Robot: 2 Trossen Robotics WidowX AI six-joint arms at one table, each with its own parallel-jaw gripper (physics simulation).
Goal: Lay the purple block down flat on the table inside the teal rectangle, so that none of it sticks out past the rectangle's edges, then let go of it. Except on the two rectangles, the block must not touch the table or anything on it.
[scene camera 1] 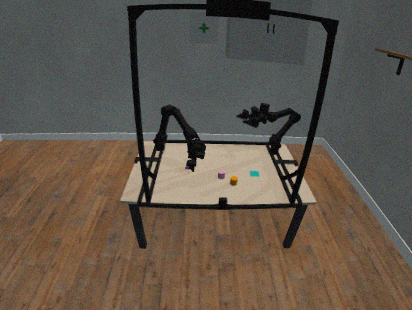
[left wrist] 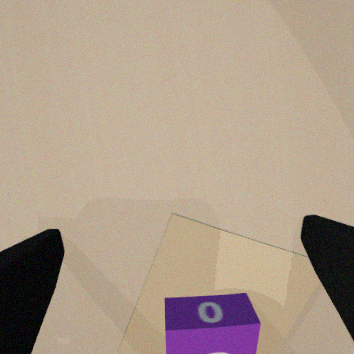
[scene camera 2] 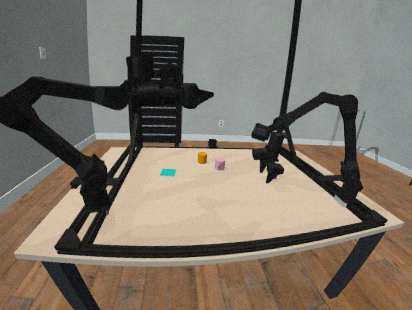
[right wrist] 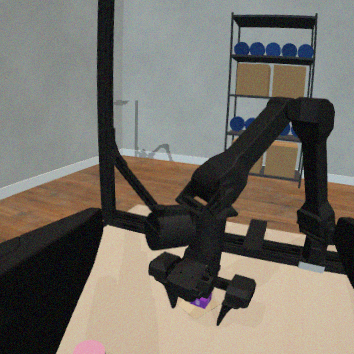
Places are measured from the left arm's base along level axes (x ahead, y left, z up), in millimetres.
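Pixels of known places: left gripper, fingertip midpoint: (scene camera 1: 194, 168) (left wrist: 183, 235) (scene camera 2: 263, 177) (right wrist: 194, 315); right gripper, fingertip midpoint: (scene camera 1: 239, 118) (scene camera 2: 206, 93) (right wrist: 222, 225); left arm's base, origin of the base link: (scene camera 1: 160, 148) (scene camera 2: 346, 198) (right wrist: 312, 257); right arm's base, origin of the base link: (scene camera 1: 274, 152) (scene camera 2: 97, 205).
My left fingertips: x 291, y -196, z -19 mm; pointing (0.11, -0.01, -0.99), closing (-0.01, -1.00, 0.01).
For each thing: its top centre in the pictures, then the offset to it from my left fingertips. "spot": a spot on its surface instead.
- purple block, middle of its top: (right wrist: 201, 294) (scene camera 2: 272, 173) (scene camera 1: 188, 165) dy -7, dx -42, dz +19 mm
- pale tan rectangle, surface spot: (left wrist: 189, 253) (right wrist: 195, 312) spot: dy -2, dx -7, dz +1 mm
- teal rectangle, surface spot: (scene camera 2: 168, 172) (scene camera 1: 254, 173) spot: dy -15, dx +421, dz +1 mm
- pink cylinder, middle of its top: (right wrist: 88, 351) (scene camera 2: 220, 159) (scene camera 1: 221, 171) dy -83, dx +191, dz +45 mm
- orange cylinder, middle of its top: (scene camera 2: 202, 153) (scene camera 1: 234, 178) dy -145, dx +272, dz +44 mm
The purple block (scene camera 1: 187, 167) (scene camera 2: 275, 177) (left wrist: 211, 323) (right wrist: 201, 301), marked with a 0, sits on a pale tan rectangle (left wrist: 189, 253) (right wrist: 194, 312) on the left side of the table in scene camera 1. My left gripper (scene camera 1: 190, 166) (scene camera 2: 267, 174) (left wrist: 183, 235) (right wrist: 194, 315) is open and low over the table. Its fingers stand on either side of the block, well apart from it. The teal rectangle (scene camera 1: 254, 173) (scene camera 2: 168, 172) lies empty on the far side of the table. My right gripper (scene camera 1: 241, 119) (scene camera 2: 206, 95) is open and empty, held high above the table.
A pink cylinder (scene camera 1: 221, 174) (scene camera 2: 219, 163) (right wrist: 88, 347) and an orange cylinder (scene camera 1: 233, 180) (scene camera 2: 202, 157) stand between the block and the teal rectangle. A black frame (scene camera 1: 135, 92) surrounds the table, with rails along its edges.
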